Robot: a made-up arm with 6 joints. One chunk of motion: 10 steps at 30 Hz.
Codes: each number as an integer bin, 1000 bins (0 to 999) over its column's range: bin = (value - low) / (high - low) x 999, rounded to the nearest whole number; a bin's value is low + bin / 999 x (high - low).
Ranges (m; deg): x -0.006..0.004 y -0.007..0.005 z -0.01..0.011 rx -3.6..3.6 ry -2.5..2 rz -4..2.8
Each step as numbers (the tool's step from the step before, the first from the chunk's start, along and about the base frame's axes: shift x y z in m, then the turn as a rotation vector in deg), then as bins.
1 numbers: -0.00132 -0.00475 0.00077 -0.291 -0.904 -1.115
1 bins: 468 187 512 459 354 424
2 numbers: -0.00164 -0.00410 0.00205 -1.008 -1.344 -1.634
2 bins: 436 241 573 360 257 348
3 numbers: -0.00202 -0.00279 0.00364 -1.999 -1.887 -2.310
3 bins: 398 350 649 222 136 248
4 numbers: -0.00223 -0.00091 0.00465 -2.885 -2.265 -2.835
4 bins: 377 507 697 99 52 171
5 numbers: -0.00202 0.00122 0.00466 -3.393 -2.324 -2.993
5 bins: 398 684 697 29 39 148
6 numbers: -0.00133 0.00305 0.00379 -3.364 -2.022 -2.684
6 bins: 467 837 656 33 106 193
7 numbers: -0.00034 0.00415 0.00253 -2.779 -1.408 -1.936
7 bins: 565 928 596 114 242 303
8 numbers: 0.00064 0.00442 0.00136 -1.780 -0.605 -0.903
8 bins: 663 951 540 253 421 455
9 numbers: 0.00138 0.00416 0.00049 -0.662 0.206 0.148
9 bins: 737 929 499 408 601 609
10 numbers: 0.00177 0.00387 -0.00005 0.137 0.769 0.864
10 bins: 776 905 473 519 726 715
